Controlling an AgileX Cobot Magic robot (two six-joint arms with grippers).
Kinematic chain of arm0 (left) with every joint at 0, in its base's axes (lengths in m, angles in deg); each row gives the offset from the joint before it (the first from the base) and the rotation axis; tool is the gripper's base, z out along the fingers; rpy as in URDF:
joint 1: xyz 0 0 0.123 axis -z
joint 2: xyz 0 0 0 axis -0.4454 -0.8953 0
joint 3: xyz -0.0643 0.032 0.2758 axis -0.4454 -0.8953 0
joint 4: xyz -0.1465 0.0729 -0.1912 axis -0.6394 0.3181 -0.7
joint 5: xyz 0 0 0 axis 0.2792 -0.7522 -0.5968
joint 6: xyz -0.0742 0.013 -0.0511 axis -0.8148 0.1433 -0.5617
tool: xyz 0 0 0 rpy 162.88 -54 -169.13
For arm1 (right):
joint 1: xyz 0 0 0.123 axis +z
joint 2: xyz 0 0 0 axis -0.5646 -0.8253 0
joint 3: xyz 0.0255 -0.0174 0.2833 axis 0.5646 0.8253 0
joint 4: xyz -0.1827 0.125 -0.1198 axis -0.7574 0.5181 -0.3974
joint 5: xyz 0 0 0 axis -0.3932 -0.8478 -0.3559
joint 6: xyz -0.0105 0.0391 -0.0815 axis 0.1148 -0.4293 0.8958
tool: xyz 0 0 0 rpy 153.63 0.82 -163.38
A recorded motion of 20 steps. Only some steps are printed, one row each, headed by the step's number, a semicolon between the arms.
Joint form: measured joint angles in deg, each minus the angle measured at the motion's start. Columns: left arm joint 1, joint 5, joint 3, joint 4, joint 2, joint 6; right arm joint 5, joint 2, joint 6, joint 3, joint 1, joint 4.
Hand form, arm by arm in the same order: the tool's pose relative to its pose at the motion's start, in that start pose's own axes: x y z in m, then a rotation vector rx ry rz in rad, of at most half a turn. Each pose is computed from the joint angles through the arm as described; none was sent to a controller.
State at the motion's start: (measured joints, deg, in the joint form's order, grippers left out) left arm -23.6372 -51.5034 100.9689 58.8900 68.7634 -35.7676; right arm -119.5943 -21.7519 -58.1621 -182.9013 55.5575 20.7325
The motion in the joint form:
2: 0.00 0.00 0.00 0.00 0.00 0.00; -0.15 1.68 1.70 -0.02 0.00 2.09
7: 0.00 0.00 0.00 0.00 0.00 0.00; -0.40 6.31 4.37 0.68 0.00 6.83
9: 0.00 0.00 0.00 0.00 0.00 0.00; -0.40 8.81 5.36 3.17 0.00 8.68
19: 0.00 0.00 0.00 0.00 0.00 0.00; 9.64 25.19 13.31 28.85 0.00 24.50
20: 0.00 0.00 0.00 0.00 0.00 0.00; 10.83 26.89 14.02 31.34 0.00 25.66
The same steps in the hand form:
2: 0.0000 0.0000 0.0000 0.0000 0.0000 0.0000; 0.0020 0.0021 -0.0138 -0.0412 -0.0146 -0.0175
7: 0.0000 0.0000 0.0000 0.0000 0.0000 0.0000; 0.0103 0.0056 -0.0486 -0.1357 -0.0533 -0.0405
9: 0.0000 0.0000 0.0000 0.0000 0.0000 0.0000; 0.0195 0.0050 -0.0575 -0.1651 -0.0456 -0.0490
19: 0.0000 0.0000 0.0000 0.0000 0.0000 0.0000; 0.0949 0.0007 -0.0693 -0.4001 -0.0134 -0.0482
20: 0.0000 0.0000 0.0000 0.0000 0.0000 0.0000; 0.1026 -0.0008 -0.0702 -0.4161 -0.0190 -0.0449

